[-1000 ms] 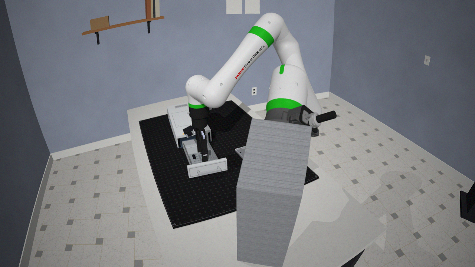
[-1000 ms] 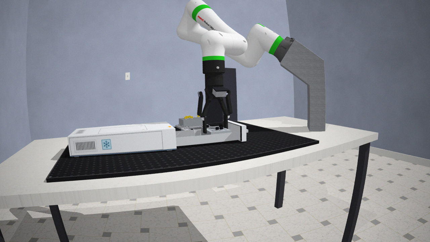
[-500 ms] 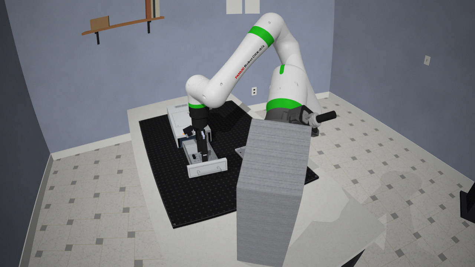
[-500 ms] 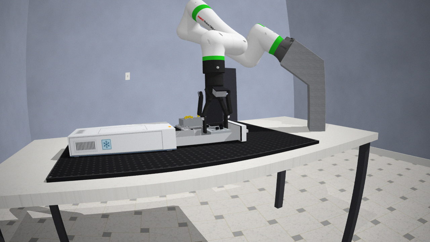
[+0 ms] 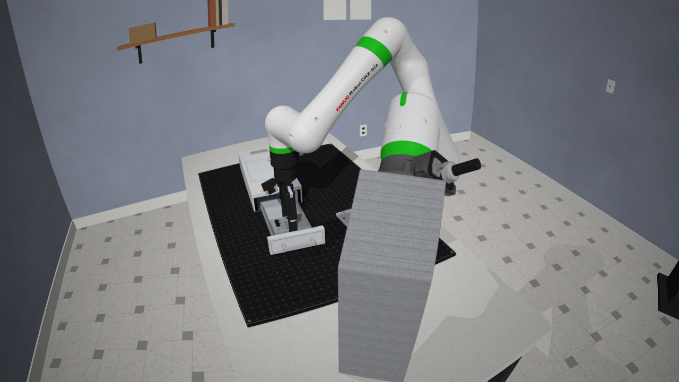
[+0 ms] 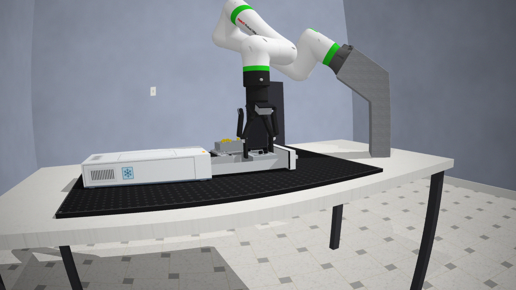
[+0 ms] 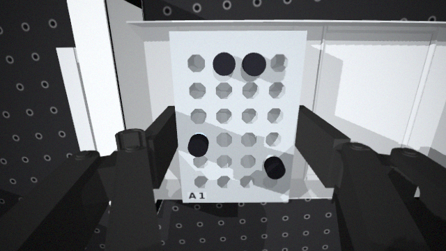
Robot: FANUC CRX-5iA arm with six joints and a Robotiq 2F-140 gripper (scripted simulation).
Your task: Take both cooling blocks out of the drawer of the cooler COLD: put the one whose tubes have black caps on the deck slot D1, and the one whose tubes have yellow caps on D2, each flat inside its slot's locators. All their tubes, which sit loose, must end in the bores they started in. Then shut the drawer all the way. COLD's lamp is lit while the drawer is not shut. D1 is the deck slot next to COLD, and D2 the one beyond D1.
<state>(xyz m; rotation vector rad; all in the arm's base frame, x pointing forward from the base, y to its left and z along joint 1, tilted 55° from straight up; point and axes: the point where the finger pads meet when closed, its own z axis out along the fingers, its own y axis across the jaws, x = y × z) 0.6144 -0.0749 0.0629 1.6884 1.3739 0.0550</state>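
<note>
The drawer lies 3 cm below my hand, 3 cm ahead of it and 2 cm to the right of it. Round my hand: white cooler (20 cm ahead, 10 cm to the right, 3 cm below); then grey plate (23 cm to the right, 13 cm behind, 6 cm below); then cooling block (36 cm to the right, 19 cm behind, 4 cm below).
</note>
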